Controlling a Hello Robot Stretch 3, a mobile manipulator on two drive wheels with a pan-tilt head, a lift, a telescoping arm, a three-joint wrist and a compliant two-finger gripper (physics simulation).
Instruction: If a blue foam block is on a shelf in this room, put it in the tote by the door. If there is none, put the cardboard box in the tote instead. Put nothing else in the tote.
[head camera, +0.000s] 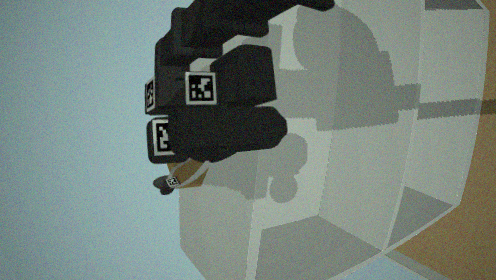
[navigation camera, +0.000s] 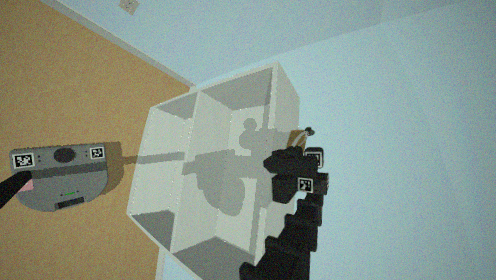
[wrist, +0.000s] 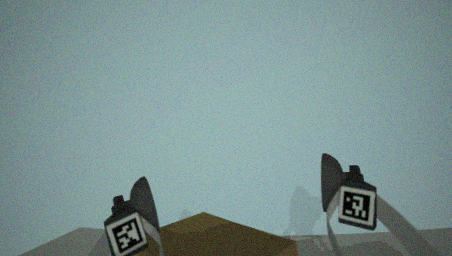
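Seen in the pictures: gripper, fingertip midpoint: (wrist: 236, 185); robot's base, link origin: (navigation camera: 64, 154).
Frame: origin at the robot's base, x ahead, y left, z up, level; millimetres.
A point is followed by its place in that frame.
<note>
The brown cardboard box (head camera: 195, 173) (navigation camera: 296, 137) @[y -560, x 30, z 1090 mm] (wrist: 215, 237) @[y -580, x -1, z 1110 mm] rests on the top board of the pale shelf unit (head camera: 215, 225) @[y -549, x 124, z 1060 mm] (navigation camera: 286, 100) @[y -555, x 172, z 1060 mm] (wrist: 75, 242) @[y -707, x 190, z 1060 mm]. The wrist hides part of it in the head and navigation views. My gripper (head camera: 165, 185) (navigation camera: 309, 131) (wrist: 236, 185) @[y -615, x -18, z 1132 mm] is open, by the box at the wall side of the shelf unit. In the wrist view the box shows low in the frame, between the fingers and nearer the left one. Whether a finger touches it I cannot tell. A blue foam block and the tote do not show in these views.
A pale blue wall (head camera: 75, 125) @[y -699, x -71, z 1289 mm] (navigation camera: 400, 150) @[y -710, x -35, z 1438 mm] (wrist: 225, 100) @[y -716, x -18, z 1210 mm] stands behind the shelf unit. The arm's shadow falls across the shelf compartments. My grey base (navigation camera: 65, 182) @[y 9, x -130, z 160 mm] stands on the brown floor (navigation camera: 65, 90) @[y -23, x 363, z 0 mm] (head camera: 475, 200) @[y -419, x 283, z 0 mm] in front of the unit.
</note>
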